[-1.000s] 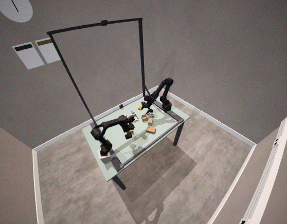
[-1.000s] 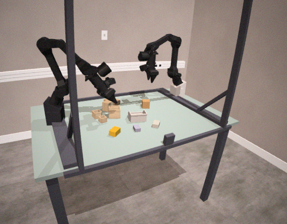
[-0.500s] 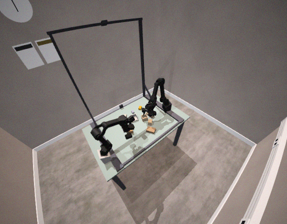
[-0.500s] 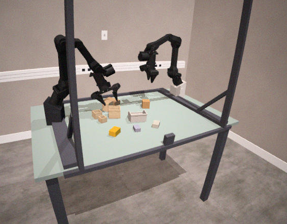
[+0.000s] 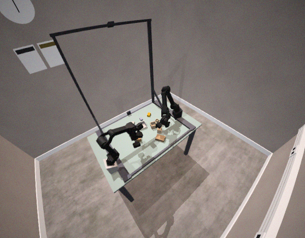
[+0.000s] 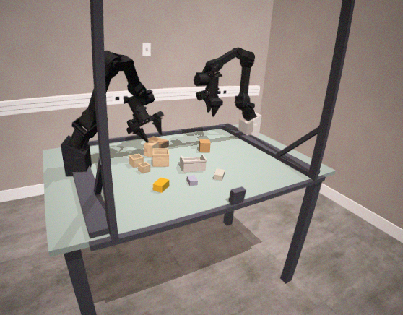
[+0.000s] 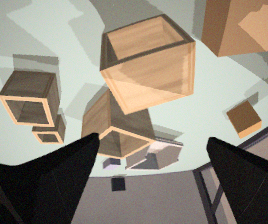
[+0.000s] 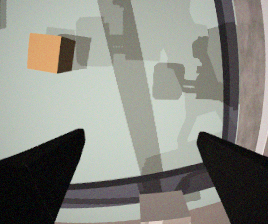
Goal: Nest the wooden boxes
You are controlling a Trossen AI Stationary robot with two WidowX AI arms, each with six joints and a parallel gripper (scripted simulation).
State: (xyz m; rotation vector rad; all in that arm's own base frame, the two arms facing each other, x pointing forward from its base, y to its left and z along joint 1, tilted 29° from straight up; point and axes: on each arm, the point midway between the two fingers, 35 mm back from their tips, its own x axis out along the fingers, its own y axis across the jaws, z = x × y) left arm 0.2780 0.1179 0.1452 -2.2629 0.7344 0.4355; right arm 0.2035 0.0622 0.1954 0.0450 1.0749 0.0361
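Now: left hand 90 mm short of the flat brown box, 80 mm to the left of it and 100 mm above it. From my left hand the other things lie so: cream block (320 mm behind, 150 mm to the right, 110 mm below); then orange cube (70 mm behind, 260 mm to the right, 90 mm below); then purple block (310 mm behind, 20 mm to the right, 110 mm below).
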